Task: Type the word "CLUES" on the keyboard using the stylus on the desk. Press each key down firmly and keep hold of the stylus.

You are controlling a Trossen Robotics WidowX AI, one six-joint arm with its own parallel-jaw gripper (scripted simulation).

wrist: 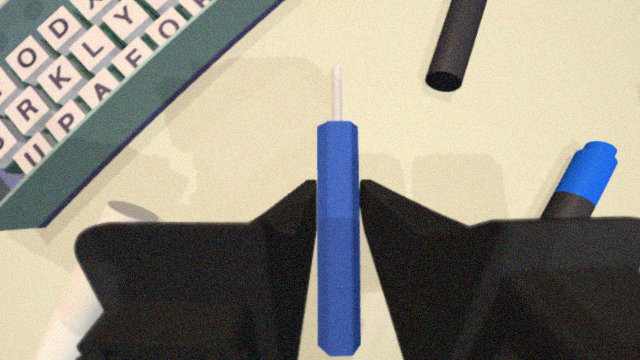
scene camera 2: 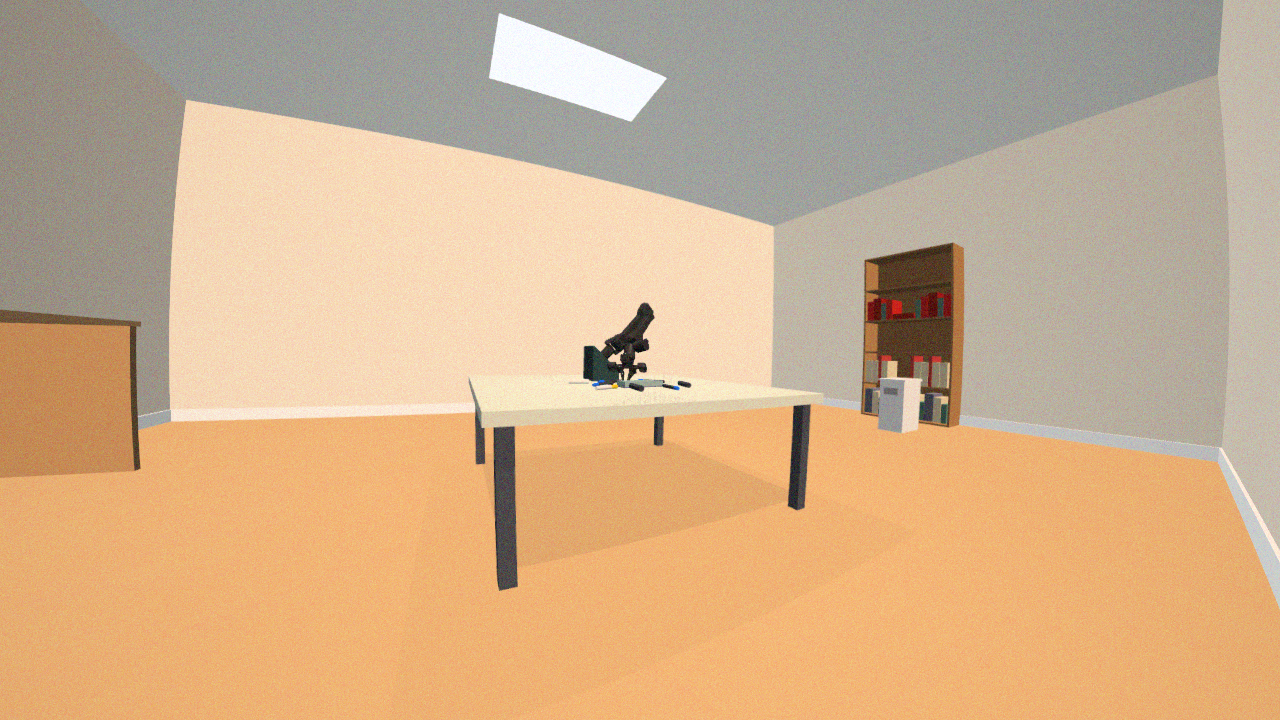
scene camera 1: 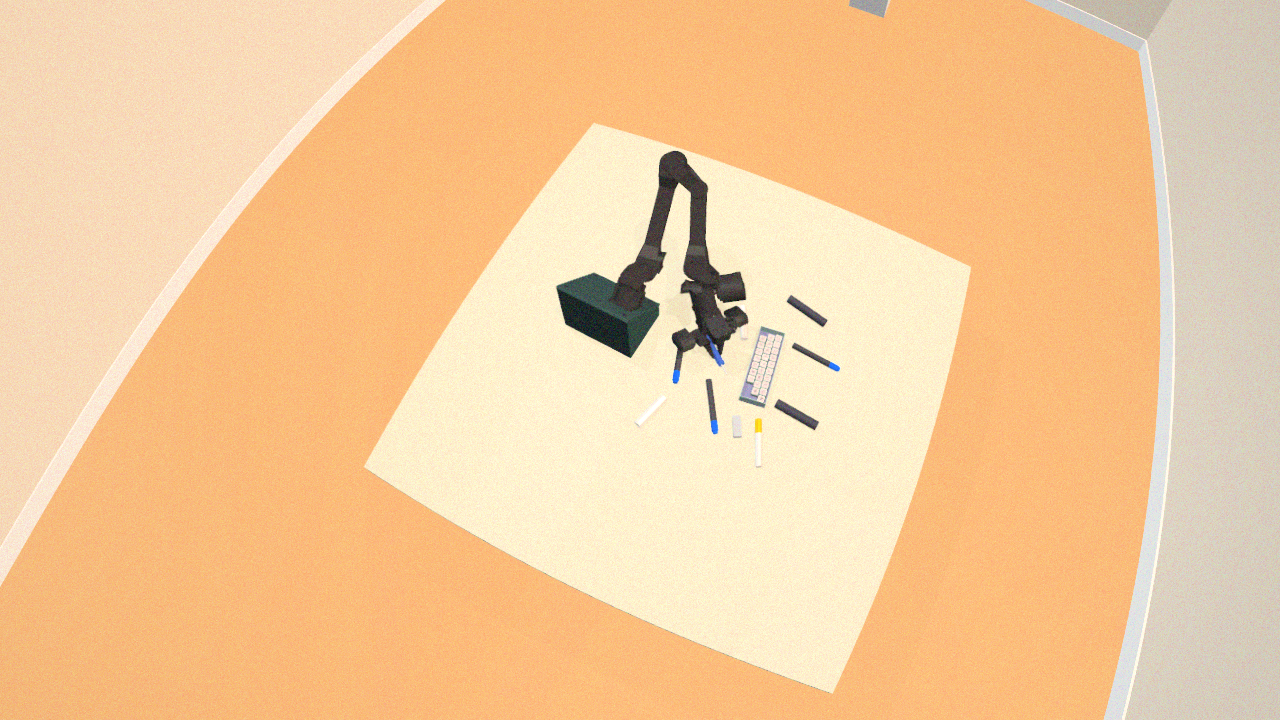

Labels:
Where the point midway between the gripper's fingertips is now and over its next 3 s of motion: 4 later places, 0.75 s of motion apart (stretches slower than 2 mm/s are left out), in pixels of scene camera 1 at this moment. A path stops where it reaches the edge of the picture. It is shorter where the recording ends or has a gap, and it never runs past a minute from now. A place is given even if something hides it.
My gripper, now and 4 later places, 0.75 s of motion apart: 716, 356; 719, 348; 735, 351; 751, 354; 762, 357

